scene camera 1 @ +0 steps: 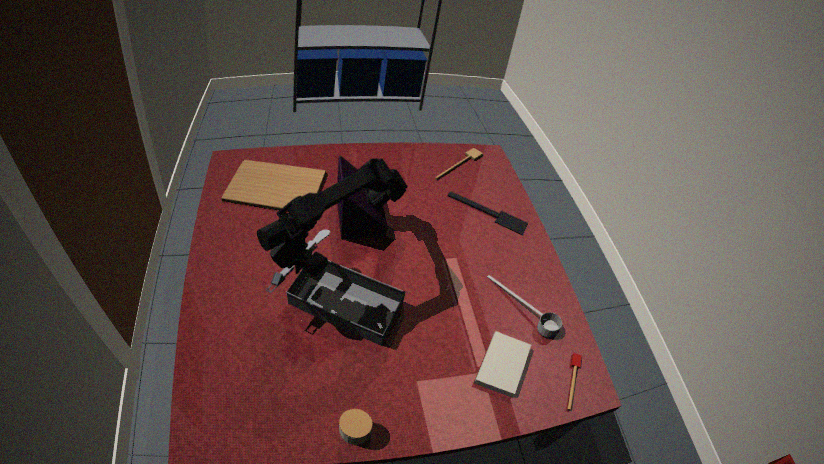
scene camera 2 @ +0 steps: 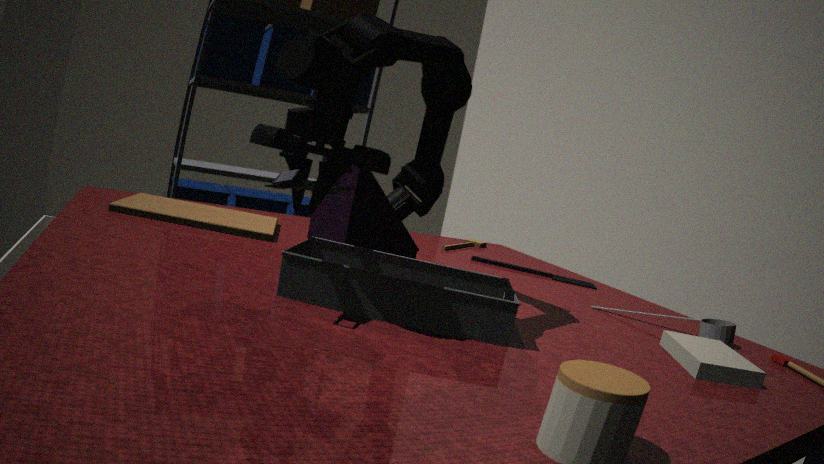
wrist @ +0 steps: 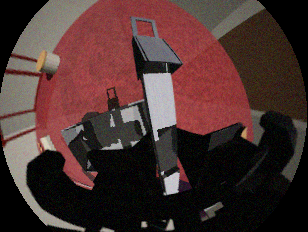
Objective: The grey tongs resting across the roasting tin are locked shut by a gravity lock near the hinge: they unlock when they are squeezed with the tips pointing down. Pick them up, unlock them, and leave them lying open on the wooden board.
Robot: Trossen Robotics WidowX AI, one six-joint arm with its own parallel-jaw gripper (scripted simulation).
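Note:
There is a white block [scene camera 2: 706, 359] here, and scene camera 1 shows the block [scene camera 1: 504, 361] as well. I can see a wooden board [scene camera 2: 234, 222], and again the board [scene camera 1: 267, 185], along with a roasting tin [scene camera 2: 390, 288]. A black spatula [scene camera 1: 518, 225] is part of the scene too. As for me, I see my gripper [scene camera 2: 303, 211], and also my gripper [scene camera 1: 294, 271] and my gripper [wrist: 161, 129]. The wrist view does not show the black spatula, which is hidden by my gripper.

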